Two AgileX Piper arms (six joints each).
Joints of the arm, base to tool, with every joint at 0 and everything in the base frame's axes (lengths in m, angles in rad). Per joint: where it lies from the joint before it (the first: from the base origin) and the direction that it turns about. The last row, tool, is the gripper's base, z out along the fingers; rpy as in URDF.
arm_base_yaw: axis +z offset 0 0 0.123
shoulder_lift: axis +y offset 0 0 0
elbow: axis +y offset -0.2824 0 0.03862
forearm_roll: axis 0.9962 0 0.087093 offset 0.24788 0 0.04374
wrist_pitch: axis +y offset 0 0 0
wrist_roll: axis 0.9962 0 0.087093 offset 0.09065 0 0.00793
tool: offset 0 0 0 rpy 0 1.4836 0
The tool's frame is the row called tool.
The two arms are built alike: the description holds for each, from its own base.
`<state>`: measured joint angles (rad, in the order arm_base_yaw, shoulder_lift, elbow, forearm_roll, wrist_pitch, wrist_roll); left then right.
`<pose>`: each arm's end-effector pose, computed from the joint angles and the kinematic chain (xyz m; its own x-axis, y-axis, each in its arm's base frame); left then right.
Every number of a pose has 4 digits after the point.
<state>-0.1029 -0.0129 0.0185 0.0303 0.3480 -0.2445 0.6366 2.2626 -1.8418 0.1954 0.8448 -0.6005</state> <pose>0.0528 -0.0045 0.1764 -0.2755 -0.1870 -0.9429 0.0345 0.9783 -0.2041 0.3856 0.3015 0.1717 -0.3729 -0.8327 -0.4093 -0.9002 0.4316 -0.0580</pose>
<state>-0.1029 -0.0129 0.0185 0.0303 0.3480 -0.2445 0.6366 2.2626 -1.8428 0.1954 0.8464 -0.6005</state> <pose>0.0528 -0.0045 0.1764 -0.2755 -0.1870 -0.9429 0.0345 0.9783 -0.2041 0.3856 0.3015 0.1719 -0.3728 -0.8329 -0.4089 -0.9004 0.4313 -0.0576</pose>
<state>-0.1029 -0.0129 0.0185 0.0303 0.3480 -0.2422 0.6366 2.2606 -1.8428 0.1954 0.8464 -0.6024</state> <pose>0.0528 -0.0045 0.1764 -0.2755 -0.1848 -0.9434 0.0352 0.9788 -0.2020 0.3855 0.3014 0.1729 -0.3705 -0.8333 -0.4104 -0.9010 0.4298 -0.0593</pose>
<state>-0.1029 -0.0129 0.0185 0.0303 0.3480 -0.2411 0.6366 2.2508 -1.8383 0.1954 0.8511 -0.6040</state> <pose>0.0528 -0.0045 0.1764 -0.2754 -0.1837 -0.9436 0.0355 0.9790 -0.2009 0.3842 0.3006 0.1762 -0.3681 -0.8340 -0.4110 -0.9019 0.4277 -0.0601</pose>
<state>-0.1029 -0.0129 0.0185 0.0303 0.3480 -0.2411 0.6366 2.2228 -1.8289 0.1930 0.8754 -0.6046</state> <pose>0.0528 -0.0045 0.1764 -0.2754 -0.1837 -0.9436 0.0355 0.9790 -0.2009 0.3801 0.2977 0.1863 -0.3648 -0.8377 -0.4064 -0.9046 0.4223 -0.0585</pose>
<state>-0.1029 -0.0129 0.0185 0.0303 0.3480 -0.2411 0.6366 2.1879 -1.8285 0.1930 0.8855 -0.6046</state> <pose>0.0528 -0.0045 0.1764 -0.2754 -0.1837 -0.9436 0.0355 0.9790 -0.2009 0.3773 0.2957 0.2026 -0.3551 -0.8321 -0.4260 -0.9041 0.4216 -0.0698</pose>
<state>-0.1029 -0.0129 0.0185 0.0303 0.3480 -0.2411 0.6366 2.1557 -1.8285 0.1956 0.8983 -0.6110</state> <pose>0.0528 -0.0045 0.1764 -0.2754 -0.1837 -0.9436 0.0355 0.9790 -0.2009 0.3740 0.2937 0.2176 -0.3419 -0.8292 -0.4422 -0.9060 0.4158 -0.0792</pose>
